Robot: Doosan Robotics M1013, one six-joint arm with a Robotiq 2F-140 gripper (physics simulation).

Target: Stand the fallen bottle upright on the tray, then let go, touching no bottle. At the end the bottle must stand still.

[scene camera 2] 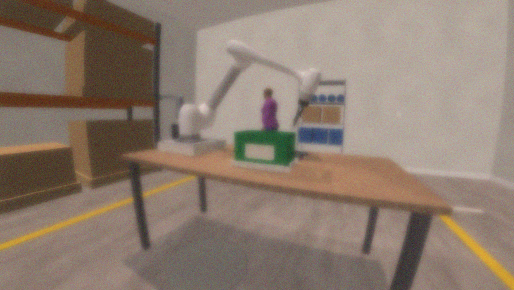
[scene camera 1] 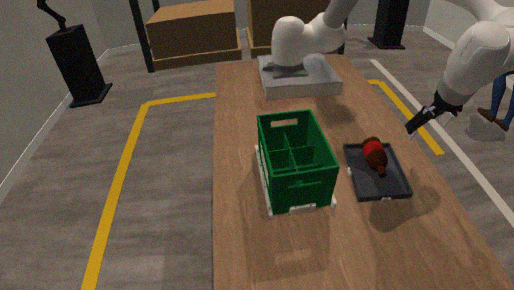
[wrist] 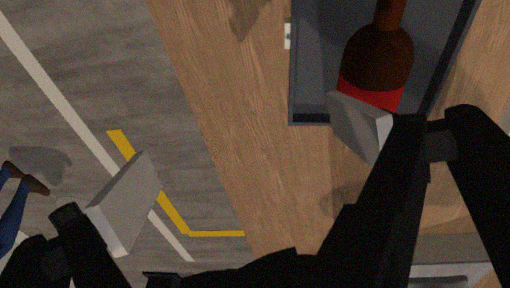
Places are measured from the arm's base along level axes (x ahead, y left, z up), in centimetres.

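Pixels of known places: gripper, fingertip midpoint: (scene camera 2: pixel 293 127) (scene camera 1: pixel 425 129) (wrist: pixel 240 141); arm's base at its link origin: (scene camera 2: pixel 190 141) (scene camera 1: pixel 287 69).
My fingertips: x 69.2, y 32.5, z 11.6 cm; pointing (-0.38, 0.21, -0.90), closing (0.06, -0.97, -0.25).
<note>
Ahead of a thing's pixels: the offset from my fingertips to its top centre. Level surfaces: height alone.
A brown bottle @[dx -3.5, dy -12.9, dz -10.9 cm] (scene camera 1: pixel 375 152) (wrist: pixel 377 57) with a red label lies on its side on the dark grey tray (scene camera 1: pixel 395 182) (wrist: pixel 317 65). In scene camera 1 its base is near the tray's rear edge and its neck points toward the front. My gripper (scene camera 1: pixel 411 132) (scene camera 2: pixel 296 123) (wrist: pixel 240 141) is open and empty. It is raised to the right of the tray, tilted, and apart from the bottle. In the wrist view one finger pad overlaps the tray corner and the label in the picture. The bottle does not show in scene camera 2.
A green divided crate @[dx -4.0, dy -43.6, dz -1.3 cm] (scene camera 1: pixel 310 192) (scene camera 2: pixel 265 147) stands left of the tray on the wooden table @[dz -18.8 cm] (scene camera 1: pixel 295 265) (scene camera 2: pixel 350 180). The arm's grey base block (scene camera 1: pixel 302 90) (scene camera 2: pixel 187 145) is at the rear. A person (scene camera 2: pixel 269 109) stands beyond the table.
</note>
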